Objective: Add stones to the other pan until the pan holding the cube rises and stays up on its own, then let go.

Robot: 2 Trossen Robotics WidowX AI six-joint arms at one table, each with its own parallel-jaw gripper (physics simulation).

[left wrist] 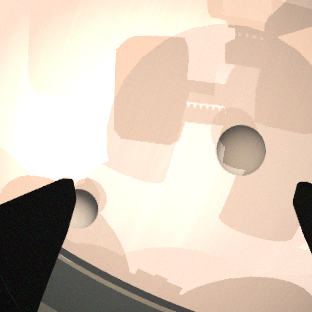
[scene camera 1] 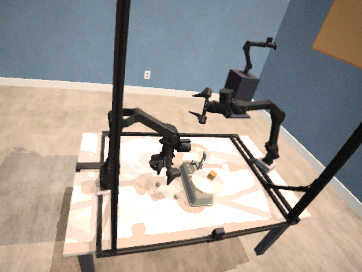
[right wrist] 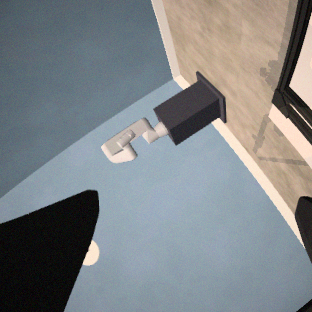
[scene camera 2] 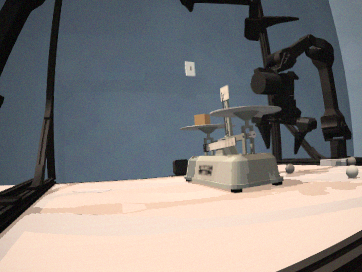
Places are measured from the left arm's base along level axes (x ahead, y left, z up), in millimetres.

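Pixels of known places: left gripper, fingertip midpoint: [left wrist: 189,192] [scene camera 1: 162,180] [scene camera 2: 281,151]; right gripper, fingertip midpoint: [scene camera 1: 190,103] [right wrist: 202,206]; left arm's base, link origin: [scene camera 1: 107,184] [scene camera 2: 338,158]; right arm's base, link origin: [scene camera 1: 267,161].
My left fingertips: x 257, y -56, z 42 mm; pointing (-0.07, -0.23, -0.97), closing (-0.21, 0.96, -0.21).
Observation:
Ahead of a thing's pixels: the offset from my left fingertips to its middle. "*": to the spot under its first point. Level surfaces: height alone.
The orange cube {201 mm ahead, 93 mm right, 95 mm up} [scene camera 1: 212,174] [scene camera 2: 202,119] sits on a pan {174 mm ahead, 109 mm right, 79 mm up} [scene camera 1: 204,187] [scene camera 2: 189,128] of the balance {188 mm ahead, 15 mm right, 53 mm up} [scene camera 1: 200,200] [scene camera 2: 235,171]. In scene camera 2 this pan is lower than the other pan {* 220 mm ahead, 96 mm left, 89 mm up} [scene camera 2: 245,111], on which no stone shows. My left gripper [scene camera 1: 164,175] [scene camera 2: 282,147] [left wrist: 189,192] is open and empty, above the table beside the balance. Below it lie two grey stones, one {11 mm back, 20 mm left, 50 mm down} [scene camera 1: 157,184] [left wrist: 242,150] between the fingers in the wrist view, one {59 mm ahead, 70 mm right, 50 mm down} [scene camera 1: 176,196] [left wrist: 85,209] partly behind a finger. My right gripper [scene camera 1: 192,104] [right wrist: 202,206] is open and empty, high up.
Scene camera 2 shows stones {* 1 mm back, 29 mm left, 48 mm down} [scene camera 2: 290,168] {35 mm ahead, 234 mm left, 50 mm down} [scene camera 2: 352,172] {195 mm back, 132 mm left, 50 mm down} [scene camera 2: 351,160] on the table at the right. Dark frame rails [scene camera 1: 165,242] border the table {64 mm down} [scene camera 1: 80,240], and an upright post [scene camera 1: 119,75] rises at the left. A small black box [scene camera 1: 218,233] is on the front rail.

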